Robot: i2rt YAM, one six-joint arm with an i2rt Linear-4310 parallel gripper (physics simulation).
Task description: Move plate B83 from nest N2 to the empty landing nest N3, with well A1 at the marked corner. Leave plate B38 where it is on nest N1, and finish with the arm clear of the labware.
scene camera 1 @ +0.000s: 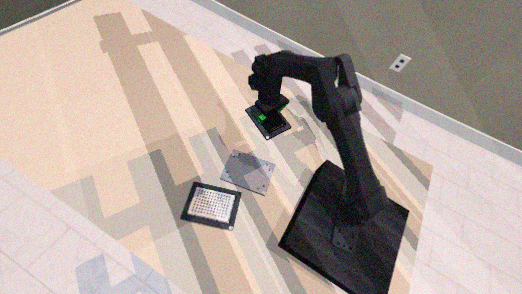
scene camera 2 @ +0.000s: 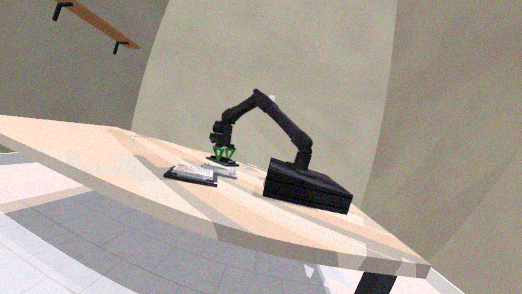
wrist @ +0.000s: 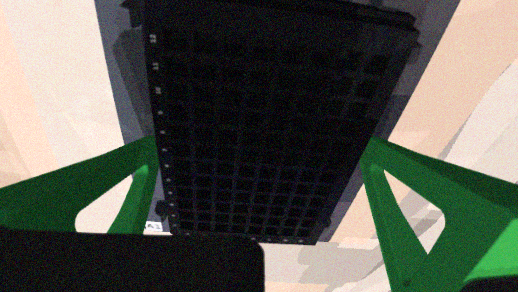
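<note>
A black well plate (scene camera 1: 276, 123) (scene camera 2: 222, 162) (wrist: 261, 90) sits on a dark nest (scene camera 1: 260, 126) at the far end of the row. Its A1 label (wrist: 153, 226) shows at the near left corner in the wrist view. My gripper (scene camera 1: 270, 112) (scene camera 2: 223, 157) (wrist: 259, 146) is open. Its green fingers straddle the plate's long sides, apart from them. An empty grey nest (scene camera 1: 248, 171) (scene camera 2: 226, 172) lies in the middle of the row. A white well plate (scene camera 1: 212, 205) (scene camera 2: 192, 171) sits on a black nest (scene camera 1: 208, 221) at the near end.
The arm's black base block (scene camera 1: 365, 248) (scene camera 2: 306, 186) stands to the right of the nests. The table edge (scene camera 2: 182, 215) runs in front. A wall shelf (scene camera 2: 98, 23) hangs far off at the upper left.
</note>
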